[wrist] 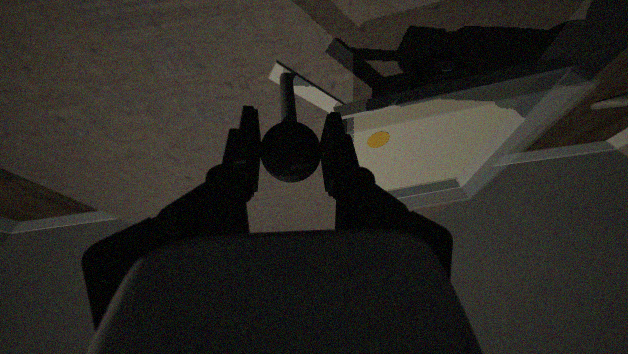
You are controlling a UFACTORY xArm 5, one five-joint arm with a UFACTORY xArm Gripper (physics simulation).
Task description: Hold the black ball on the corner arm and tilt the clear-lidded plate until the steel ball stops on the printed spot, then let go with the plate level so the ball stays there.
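My gripper (292, 128) is shut on the black ball (290, 162), one finger on each side of it. A short dark post (288, 97) joins the ball to the pale corner arm (314, 96), which runs to the plate's near corner. The cream plate (430, 160) with its clear lid and raised walls lies to the right of the fingers. The orange printed spot (378, 139) shows whole on the plate, with no ball on it. The steel ball does not show; the right finger hides part of the plate. I cannot tell from this view whether the plate is level.
A dark shadow of the arm and gripper (450, 50) falls beyond the plate at the upper right. A grey surface with a pale edge (555, 154) runs below and right of the plate. Brown wood (35, 197) shows at the far left. The scene is dim.
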